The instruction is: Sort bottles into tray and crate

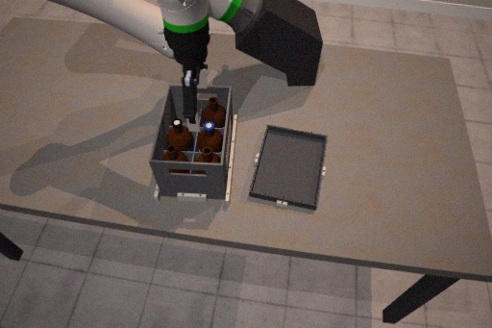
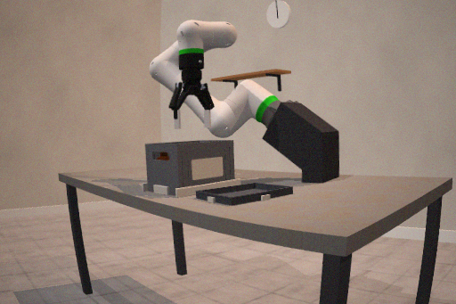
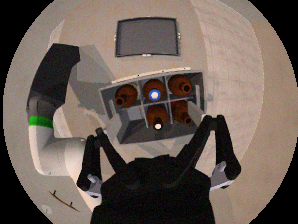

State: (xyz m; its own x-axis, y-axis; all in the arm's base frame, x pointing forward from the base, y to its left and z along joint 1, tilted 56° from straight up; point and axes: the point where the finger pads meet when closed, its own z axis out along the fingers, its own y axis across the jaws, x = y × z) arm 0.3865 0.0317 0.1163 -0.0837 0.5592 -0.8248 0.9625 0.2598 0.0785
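Right now my hand is 10 mm short of the white-capped bottle, 60 mm to the left of it and 150 mm above it. From my hand the other things lie so: open bottle 90 mm behind, 20 mm to the left, 150 mm below; then grey crate 10 mm ahead, 20 mm to the right, 150 mm below; then dark tray 260 mm to the left, 220 mm below.
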